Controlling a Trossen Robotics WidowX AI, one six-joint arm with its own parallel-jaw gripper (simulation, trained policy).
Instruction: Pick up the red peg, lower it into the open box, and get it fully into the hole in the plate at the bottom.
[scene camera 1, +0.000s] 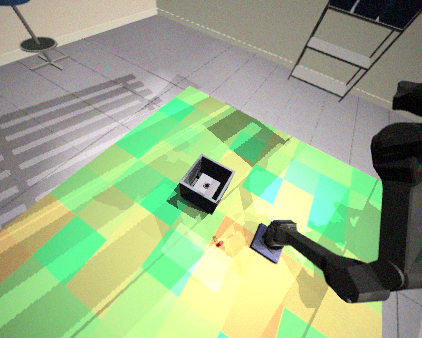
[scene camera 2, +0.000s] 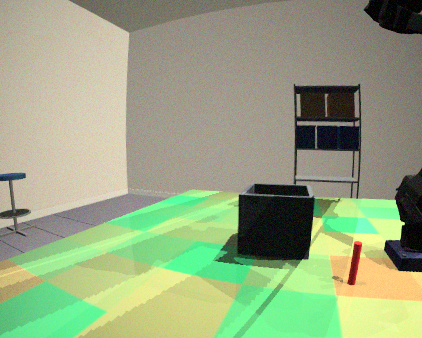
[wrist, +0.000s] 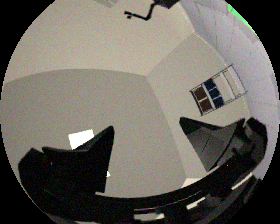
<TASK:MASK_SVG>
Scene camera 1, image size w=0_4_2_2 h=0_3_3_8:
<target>grey box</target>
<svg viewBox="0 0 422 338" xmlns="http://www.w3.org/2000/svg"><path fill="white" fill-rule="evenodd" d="M201 153L179 182L180 194L184 199L213 215L236 171ZM203 173L220 182L220 186L213 198L193 188Z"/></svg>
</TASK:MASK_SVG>
